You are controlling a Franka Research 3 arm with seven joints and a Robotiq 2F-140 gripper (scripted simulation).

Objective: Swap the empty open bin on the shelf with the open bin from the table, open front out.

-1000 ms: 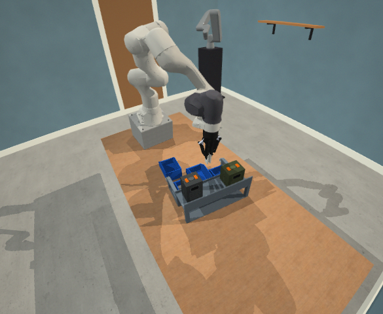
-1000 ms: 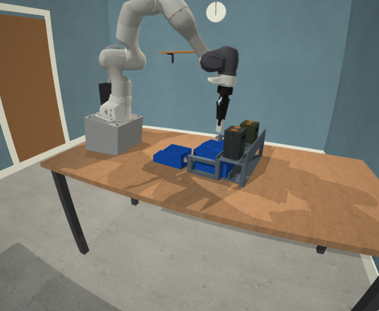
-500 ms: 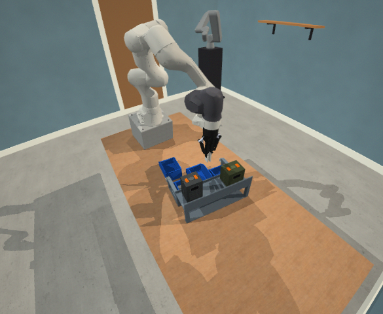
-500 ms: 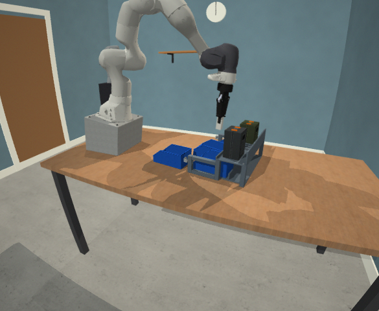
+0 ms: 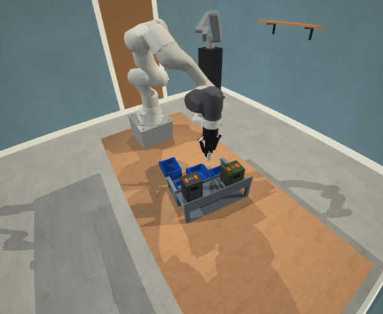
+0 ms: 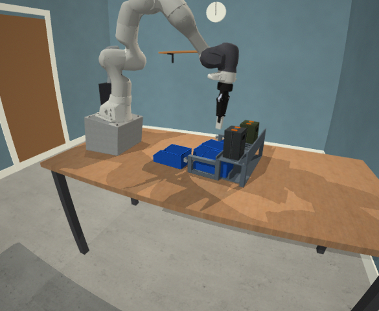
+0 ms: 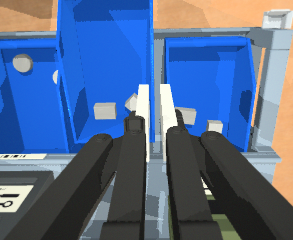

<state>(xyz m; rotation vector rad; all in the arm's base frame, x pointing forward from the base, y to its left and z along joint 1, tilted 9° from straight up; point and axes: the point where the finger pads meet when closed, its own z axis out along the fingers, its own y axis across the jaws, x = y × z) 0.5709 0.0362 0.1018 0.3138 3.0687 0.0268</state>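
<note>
Right now the shelf lip is 180 mm below my hand, 60 mm behind it and 40 mm to the right of it. Round my hand: black box 190 mm to the right, 100 mm ahead, 30 mm below; green box 150 mm ahead, 40 mm below, 30 mm to the left.
</note>
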